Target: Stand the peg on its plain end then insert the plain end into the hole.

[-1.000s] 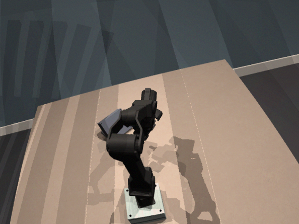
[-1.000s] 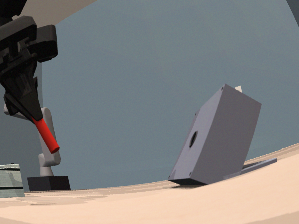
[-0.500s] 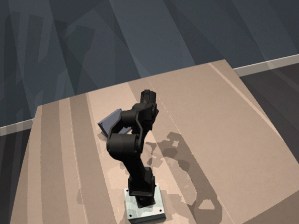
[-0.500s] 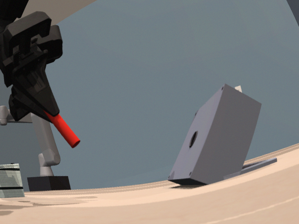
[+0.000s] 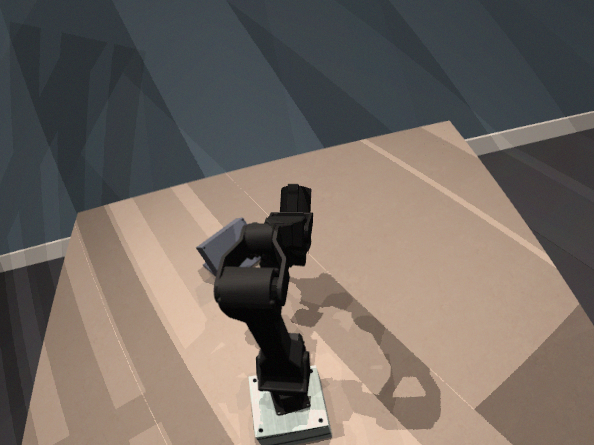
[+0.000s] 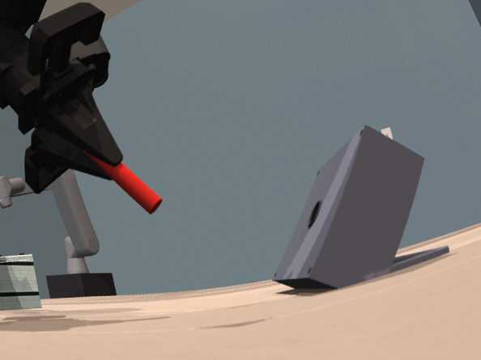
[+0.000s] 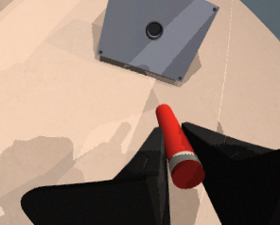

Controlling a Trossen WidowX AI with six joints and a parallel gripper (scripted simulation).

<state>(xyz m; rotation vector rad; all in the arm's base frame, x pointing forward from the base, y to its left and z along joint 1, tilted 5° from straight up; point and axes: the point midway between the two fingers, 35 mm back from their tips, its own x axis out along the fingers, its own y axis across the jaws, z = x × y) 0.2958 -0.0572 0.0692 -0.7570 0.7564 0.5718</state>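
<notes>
The sloped panel lies 14 cm ahead of my gripper tip, 9 cm to the left of it and 7 cm below it. The rest, counted from my gripper tip: red peg (1 cm behind, 1 cm to the right, 1 cm above).
</notes>
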